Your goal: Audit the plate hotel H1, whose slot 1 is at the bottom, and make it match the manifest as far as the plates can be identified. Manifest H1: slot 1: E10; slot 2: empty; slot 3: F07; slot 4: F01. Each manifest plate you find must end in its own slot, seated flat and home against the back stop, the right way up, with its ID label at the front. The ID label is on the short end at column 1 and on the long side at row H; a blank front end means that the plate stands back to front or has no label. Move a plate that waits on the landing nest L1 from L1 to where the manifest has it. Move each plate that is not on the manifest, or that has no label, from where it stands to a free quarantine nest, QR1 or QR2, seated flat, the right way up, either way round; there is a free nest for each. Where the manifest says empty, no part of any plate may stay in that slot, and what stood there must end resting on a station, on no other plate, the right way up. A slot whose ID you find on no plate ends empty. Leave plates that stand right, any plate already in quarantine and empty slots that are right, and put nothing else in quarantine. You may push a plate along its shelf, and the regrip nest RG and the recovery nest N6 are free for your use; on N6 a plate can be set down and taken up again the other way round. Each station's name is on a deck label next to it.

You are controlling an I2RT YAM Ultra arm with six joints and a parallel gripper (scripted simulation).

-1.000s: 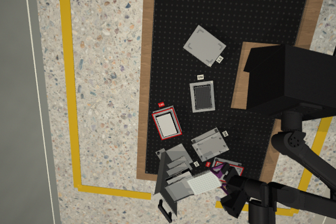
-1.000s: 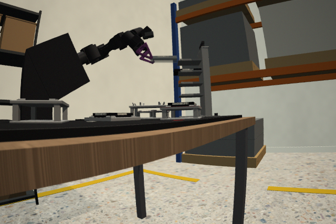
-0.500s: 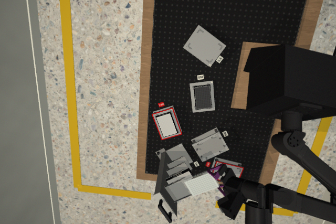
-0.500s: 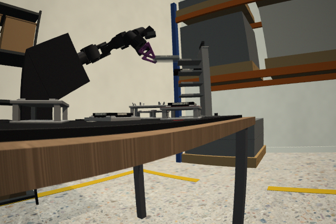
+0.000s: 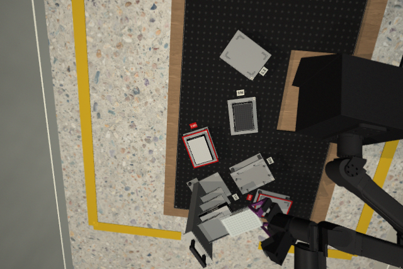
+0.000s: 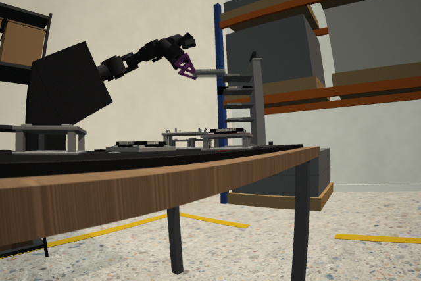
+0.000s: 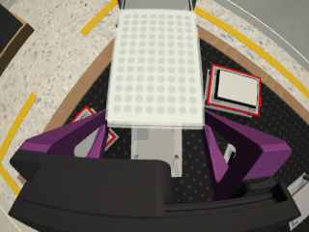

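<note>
Now: the white well plate 40 mm to the left of my hand and 40 mm ahead of it. The rest, counted from my hand: regrip nest RG: 230 mm below, 20 mm to the right, 20 mm behind; then H1 deck label: 280 mm below, 140 mm to the left, 10 mm ahead; then plate hotel H1: 180 mm ahead, 150 mm to the left, 130 mm below.
</note>
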